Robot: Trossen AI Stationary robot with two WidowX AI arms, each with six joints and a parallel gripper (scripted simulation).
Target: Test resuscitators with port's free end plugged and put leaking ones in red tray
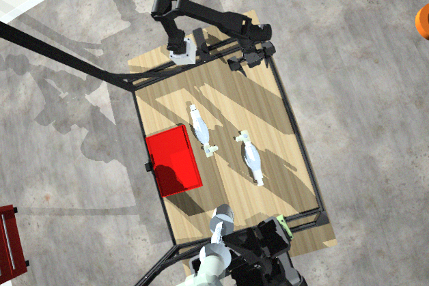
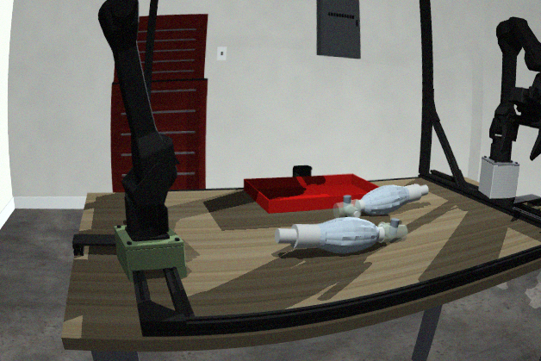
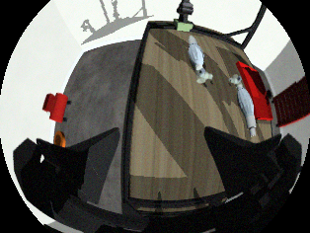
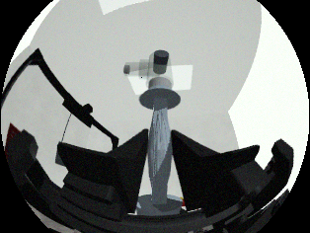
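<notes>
The red tray is 770 mm below my right hand, 300 mm behind it and 270 mm to the left of it.
</notes>
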